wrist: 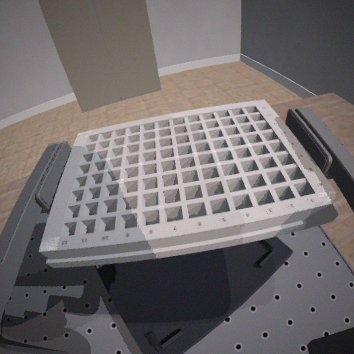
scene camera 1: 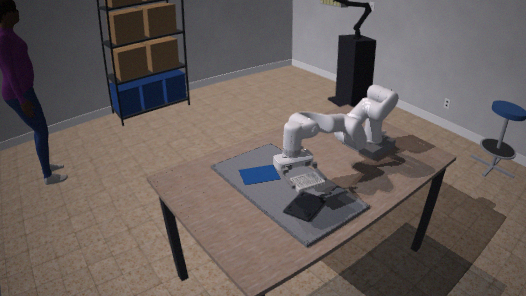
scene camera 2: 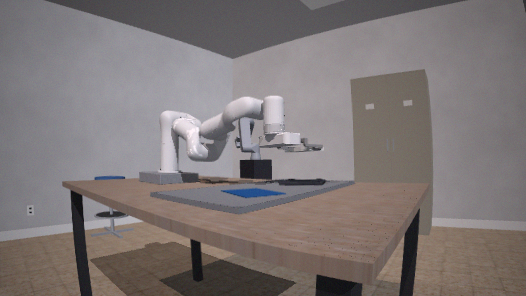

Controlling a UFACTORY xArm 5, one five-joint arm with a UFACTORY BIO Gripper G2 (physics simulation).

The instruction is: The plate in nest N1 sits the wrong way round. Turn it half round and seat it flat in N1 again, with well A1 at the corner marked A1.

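Observation:
The white well plate (scene camera 1: 307, 181) (wrist: 182, 175) hangs level in the air, its wells up; column numbers run along its near edge in the wrist view, 12 at left to 1 at right. My gripper (scene camera 1: 306, 179) (wrist: 181, 159) is shut on the plate by its two short ends. In scene camera 2 the gripper (scene camera 2: 302, 145) is well above the table. The black nest (scene camera 1: 302, 207) (scene camera 2: 302, 182) (wrist: 170, 295) lies empty on the grey mat, below the plate and turned at an angle to it. The plate hides part of the nest in the wrist view. The A1 mark cannot be read.
The grey perforated mat (scene camera 1: 260, 195) (scene camera 2: 200, 198) lies on the wooden table (scene camera 1: 200, 200) (scene camera 2: 300, 235). A flat blue rectangle (scene camera 1: 259, 175) (scene camera 2: 254, 192) lies on the mat, apart from the nest. My arm's base (scene camera 1: 372, 147) (scene camera 2: 167, 177) stands on the table. A person (scene camera 1: 20, 65) stands beyond the table.

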